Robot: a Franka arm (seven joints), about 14 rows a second.
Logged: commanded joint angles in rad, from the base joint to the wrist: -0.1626, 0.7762, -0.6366, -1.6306, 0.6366, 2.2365, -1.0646; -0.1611, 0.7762, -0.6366, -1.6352, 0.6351, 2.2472, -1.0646; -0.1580, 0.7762, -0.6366, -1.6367, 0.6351, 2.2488, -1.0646; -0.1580, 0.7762, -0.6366, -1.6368, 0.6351, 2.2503, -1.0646; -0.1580, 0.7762, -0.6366, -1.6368, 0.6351, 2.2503, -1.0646; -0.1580, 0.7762, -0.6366, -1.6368, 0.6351, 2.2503, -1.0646; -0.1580, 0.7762, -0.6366, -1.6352, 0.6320, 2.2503, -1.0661; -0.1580, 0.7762, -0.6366, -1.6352, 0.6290, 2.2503, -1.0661; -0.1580, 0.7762, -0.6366, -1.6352, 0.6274, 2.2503, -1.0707; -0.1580, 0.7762, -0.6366, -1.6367, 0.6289, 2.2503, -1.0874; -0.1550, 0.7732, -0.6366, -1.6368, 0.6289, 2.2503, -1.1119; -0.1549, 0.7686, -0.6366, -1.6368, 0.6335, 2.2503, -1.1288; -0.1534, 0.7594, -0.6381, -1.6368, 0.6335, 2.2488, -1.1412; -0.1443, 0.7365, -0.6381, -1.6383, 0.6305, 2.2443, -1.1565; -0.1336, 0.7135, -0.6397, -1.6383, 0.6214, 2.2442, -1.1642; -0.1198, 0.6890, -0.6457, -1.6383, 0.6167, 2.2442, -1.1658
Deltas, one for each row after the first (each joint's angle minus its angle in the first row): 0.0015, 0.0000, 0.0000, -0.0046, -0.0015, 0.0107, 0.0000; 0.0046, 0.0000, 0.0000, -0.0061, -0.0015, 0.0123, 0.0000; 0.0046, 0.0000, 0.0000, -0.0062, -0.0015, 0.0138, 0.0000; 0.0046, 0.0000, 0.0000, -0.0062, -0.0015, 0.0138, 0.0000; 0.0046, 0.0000, 0.0000, -0.0062, -0.0015, 0.0138, 0.0000; 0.0046, 0.0000, 0.0000, -0.0046, -0.0046, 0.0138, -0.0015; 0.0046, 0.0000, 0.0000, -0.0046, -0.0076, 0.0138, -0.0015; 0.0046, 0.0000, 0.0000, -0.0046, -0.0092, 0.0138, -0.0061; 0.0046, 0.0000, 0.0000, -0.0061, -0.0077, 0.0138, -0.0228; 0.0076, -0.0030, 0.0000, -0.0062, -0.0077, 0.0138, -0.0473; 0.0077, -0.0076, 0.0000, -0.0062, -0.0031, 0.0138, -0.0642; 0.0092, -0.0168, -0.0015, -0.0062, -0.0031, 0.0123, -0.0766; 0.0183, -0.0397, -0.0015, -0.0077, -0.0061, 0.0078, -0.0919; 0.0290, -0.0627, -0.0031, -0.0077, -0.0152, 0.0077, -0.0996; 0.0428, -0.0872, -0.0091, -0.0077, -0.0199, 0.0077, -0.1012
